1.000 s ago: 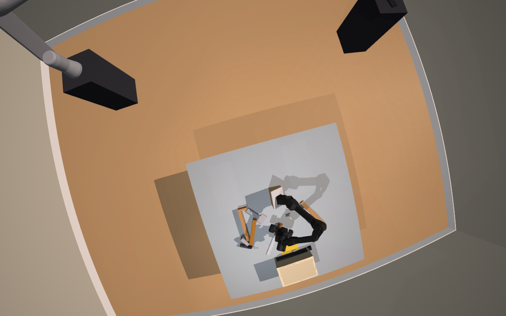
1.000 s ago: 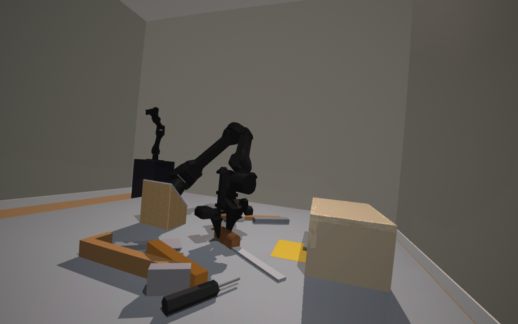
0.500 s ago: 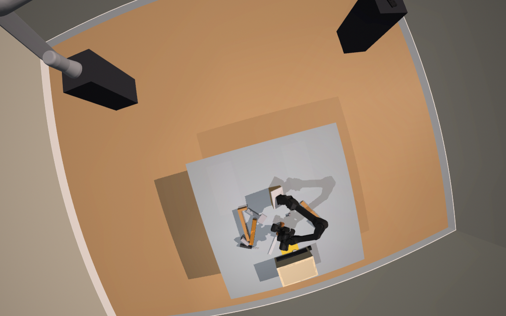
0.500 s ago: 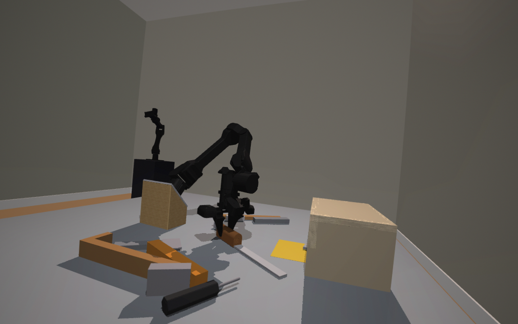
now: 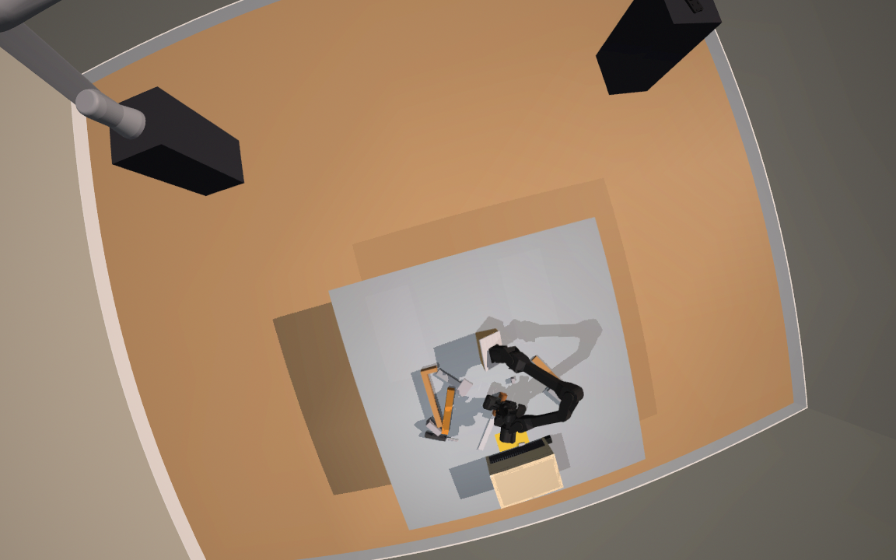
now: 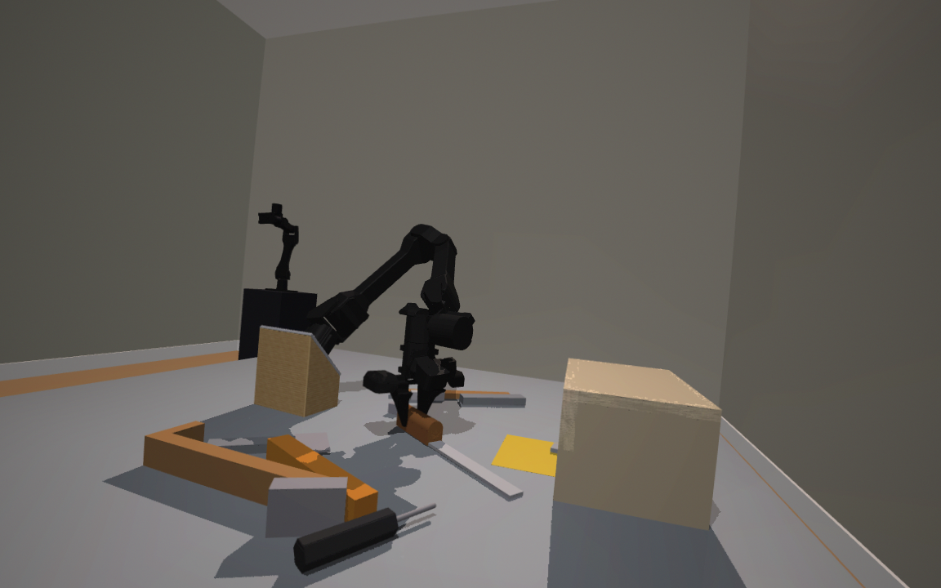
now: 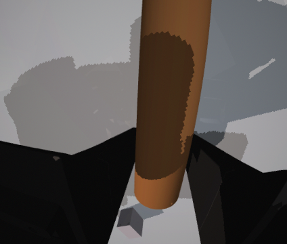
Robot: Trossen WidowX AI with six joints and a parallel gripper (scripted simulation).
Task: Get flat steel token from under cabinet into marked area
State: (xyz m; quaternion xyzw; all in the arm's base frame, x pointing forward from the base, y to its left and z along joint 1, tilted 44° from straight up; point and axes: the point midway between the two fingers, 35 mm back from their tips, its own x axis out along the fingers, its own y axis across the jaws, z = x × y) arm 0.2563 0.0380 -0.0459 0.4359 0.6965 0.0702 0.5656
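Now: the orange stick 270 mm to the left of my gripper tip and 30 mm behind it. The rest, counted from my gripper tip: grey cube (80 mm behind, 70 mm to the left); then grey t-shaped piece (190 mm to the right, 130 mm behind); then flat grey token (270 mm ahead, 50 mm to the left, 10 mm below).
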